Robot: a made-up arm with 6 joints. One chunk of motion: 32 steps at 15 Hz.
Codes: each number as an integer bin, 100 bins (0 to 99) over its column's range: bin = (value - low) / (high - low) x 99, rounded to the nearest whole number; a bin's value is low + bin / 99 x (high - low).
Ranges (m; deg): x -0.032..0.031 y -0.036..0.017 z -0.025..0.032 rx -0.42..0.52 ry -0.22..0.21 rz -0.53..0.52
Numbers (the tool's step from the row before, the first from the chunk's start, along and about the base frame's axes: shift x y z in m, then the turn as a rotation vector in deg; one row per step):
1: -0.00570 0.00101 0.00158 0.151 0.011 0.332
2: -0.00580 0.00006 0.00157 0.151 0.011 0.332
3: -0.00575 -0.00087 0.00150 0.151 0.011 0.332
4: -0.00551 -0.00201 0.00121 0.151 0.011 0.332
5: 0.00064 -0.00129 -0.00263 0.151 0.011 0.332
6: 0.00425 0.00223 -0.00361 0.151 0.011 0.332
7: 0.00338 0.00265 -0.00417 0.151 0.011 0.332
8: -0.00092 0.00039 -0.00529 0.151 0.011 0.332
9: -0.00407 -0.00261 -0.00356 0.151 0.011 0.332
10: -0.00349 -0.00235 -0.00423 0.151 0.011 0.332
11: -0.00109 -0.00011 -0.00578 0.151 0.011 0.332
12: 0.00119 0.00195 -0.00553 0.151 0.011 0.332
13: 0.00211 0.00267 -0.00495 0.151 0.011 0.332
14: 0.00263 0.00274 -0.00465 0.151 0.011 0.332
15: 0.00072 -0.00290 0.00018 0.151 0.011 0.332
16: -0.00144 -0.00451 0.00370 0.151 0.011 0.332
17: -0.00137 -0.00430 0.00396 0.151 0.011 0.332
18: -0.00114 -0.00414 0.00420 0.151 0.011 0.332
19: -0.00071 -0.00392 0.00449 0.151 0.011 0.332
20: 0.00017 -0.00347 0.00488 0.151 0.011 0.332
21: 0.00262 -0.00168 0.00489 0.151 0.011 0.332
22: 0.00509 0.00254 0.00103 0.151 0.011 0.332
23: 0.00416 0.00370 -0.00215 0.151 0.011 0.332
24: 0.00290 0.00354 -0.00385 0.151 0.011 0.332
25: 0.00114 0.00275 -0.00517 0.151 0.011 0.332
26: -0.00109 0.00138 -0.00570 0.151 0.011 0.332
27: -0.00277 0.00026 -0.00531 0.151 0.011 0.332
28: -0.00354 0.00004 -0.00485 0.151 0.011 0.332
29: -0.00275 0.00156 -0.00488 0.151 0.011 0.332
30: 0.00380 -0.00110 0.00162 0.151 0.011 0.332
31: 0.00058 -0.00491 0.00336 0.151 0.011 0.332
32: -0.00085 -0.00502 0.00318 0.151 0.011 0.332
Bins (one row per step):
1: 41 69 46 60 53 81
2: 41 67 46 60 53 81
3: 41 66 46 60 53 81
4: 42 63 46 60 53 81
5: 51 65 39 60 53 81
6: 57 71 37 60 53 81
7: 56 72 36 60 53 81
8: 49 68 34 60 53 81
9: 44 62 37 60 53 81
10: 45 63 36 60 53 81
11: 49 67 33 60 53 81
12: 52 71 34 60 53 81
13: 54 72 35 60 53 81
14: 54 72 35 60 53 81
15: 51 62 44 60 53 81
16: 48 59 50 60 53 81
17: 48 59 50 60 53 81
18: 48 60 51 60 53 81
19: 49 60 51 60 53 81
20: 51 61 52 60 53 81
21: 54 64 52 60 53 81
22: 58 72 45 60 53 81
23: 57 74 40 60 53 81
24: 55 74 37 60 53 81
25: 52 72 34 60 53 81
26: 49 70 34 60 53 81
27: 46 68 34 60 53 81
28: 45 67 35 60 53 81
29: 46 70 35 60 53 81
30: 56 65 46 60 53 81
31: 51 58 49 60 53 81
32: 49 58 49 60 53 81

